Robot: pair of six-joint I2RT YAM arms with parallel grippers.
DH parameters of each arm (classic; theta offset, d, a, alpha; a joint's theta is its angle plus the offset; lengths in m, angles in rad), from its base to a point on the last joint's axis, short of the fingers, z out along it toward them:
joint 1: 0 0.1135 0.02 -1.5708
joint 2: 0 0 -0.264 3.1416
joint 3: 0.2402 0 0.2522 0
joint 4: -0.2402 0 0.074 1.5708
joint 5: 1.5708 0 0 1.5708
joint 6: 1.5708 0.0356 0 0
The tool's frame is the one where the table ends.
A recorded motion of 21 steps. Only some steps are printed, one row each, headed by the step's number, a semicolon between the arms.
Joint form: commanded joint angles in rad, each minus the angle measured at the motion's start. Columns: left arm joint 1, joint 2, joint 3, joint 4, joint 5, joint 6; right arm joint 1, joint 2, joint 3, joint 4, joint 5, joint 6.
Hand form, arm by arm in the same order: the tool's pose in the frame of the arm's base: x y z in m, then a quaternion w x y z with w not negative. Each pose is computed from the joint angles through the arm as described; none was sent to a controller.
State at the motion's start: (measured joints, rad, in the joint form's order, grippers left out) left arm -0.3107 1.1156 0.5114 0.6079 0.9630 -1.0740; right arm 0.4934 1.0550 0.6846 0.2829 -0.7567 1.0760
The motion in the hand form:
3: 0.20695 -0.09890 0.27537 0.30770 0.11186 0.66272 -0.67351; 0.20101 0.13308 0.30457 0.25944 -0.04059 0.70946 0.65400
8: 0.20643 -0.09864 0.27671 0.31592 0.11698 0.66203 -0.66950; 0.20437 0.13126 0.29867 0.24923 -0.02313 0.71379 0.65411
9: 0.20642 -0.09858 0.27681 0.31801 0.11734 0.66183 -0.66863; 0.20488 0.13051 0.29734 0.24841 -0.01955 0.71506 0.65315
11: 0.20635 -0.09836 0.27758 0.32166 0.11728 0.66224 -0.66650; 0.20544 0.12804 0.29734 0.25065 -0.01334 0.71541 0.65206
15: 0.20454 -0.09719 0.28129 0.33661 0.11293 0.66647 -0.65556; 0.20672 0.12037 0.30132 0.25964 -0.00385 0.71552 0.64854
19: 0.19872 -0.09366 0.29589 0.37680 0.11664 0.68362 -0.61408; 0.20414 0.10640 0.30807 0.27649 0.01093 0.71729 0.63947
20: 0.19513 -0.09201 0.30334 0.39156 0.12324 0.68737 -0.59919; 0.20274 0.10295 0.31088 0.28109 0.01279 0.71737 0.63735
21: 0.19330 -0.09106 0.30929 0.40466 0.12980 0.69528 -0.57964; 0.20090 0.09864 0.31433 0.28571 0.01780 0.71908 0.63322
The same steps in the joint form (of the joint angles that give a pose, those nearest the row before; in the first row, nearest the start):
3: -0.0053 -0.0192 -0.0174 0.1705 0.0233 -0.0483; -0.0114 0.0046 -0.0156 0.0939 -0.0115 0.0504
8: -0.0053 -0.0261 -0.0144 0.1584 0.0188 -0.0260; -0.0247 0.0172 -0.0276 0.1043 -0.0136 0.0789
9: -0.0053 -0.0268 -0.0143 0.1576 0.0163 -0.0221; -0.0283 0.0181 -0.0307 0.1037 -0.0127 0.0814
11: -0.0049 -0.0307 -0.0118 0.1479 0.0110 -0.0134; -0.0383 0.0137 -0.0325 0.1004 -0.0104 0.0860
15: -0.0053 -0.0585 -0.0008 0.0859 -0.0199 0.0260; -0.0701 -0.0027 -0.0244 0.0757 -0.0151 0.0853
19: -0.0053 -0.1369 0.0581 -0.1394 -0.0904 0.1771; -0.1213 -0.0500 -0.0160 0.0125 -0.0183 0.0733
20: -0.0053 -0.1671 0.0843 -0.2176 -0.1100 0.2311; -0.1336 -0.0645 -0.0108 -0.0077 -0.0206 0.0681
21: -0.0064 -0.1850 0.1161 -0.3056 -0.1342 0.2978; -0.1487 -0.0827 -0.0018 -0.0422 -0.0202 0.0614

